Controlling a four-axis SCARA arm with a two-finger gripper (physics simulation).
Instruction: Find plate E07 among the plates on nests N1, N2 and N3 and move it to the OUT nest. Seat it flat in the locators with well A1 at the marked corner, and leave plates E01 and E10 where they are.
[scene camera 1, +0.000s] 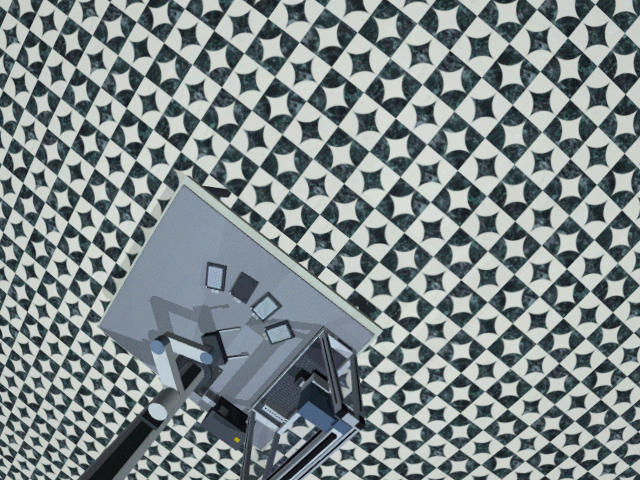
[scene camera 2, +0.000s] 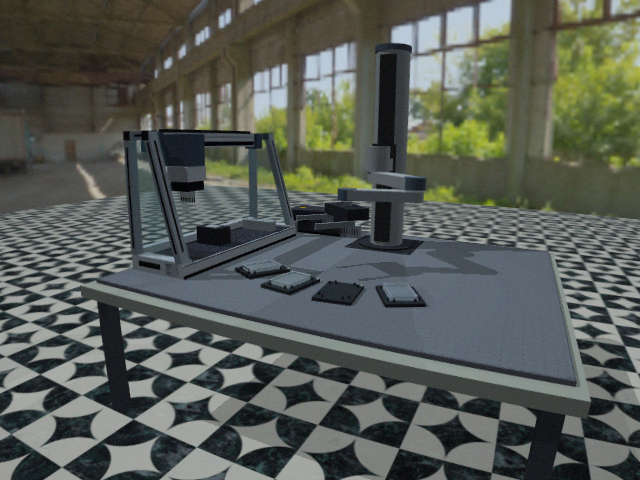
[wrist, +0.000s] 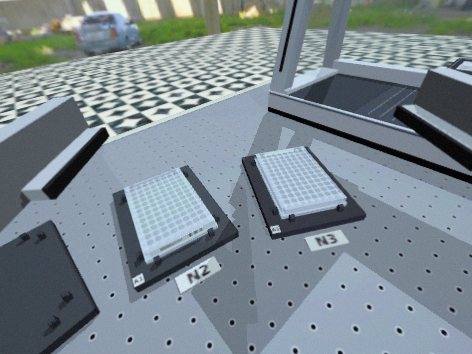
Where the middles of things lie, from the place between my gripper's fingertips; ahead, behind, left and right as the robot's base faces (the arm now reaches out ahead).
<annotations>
Now: the black nest (scene camera 2: 333, 292) 200 mm to the left of my hand, 170 mm below it and 140 mm ahead of it.
</annotations>
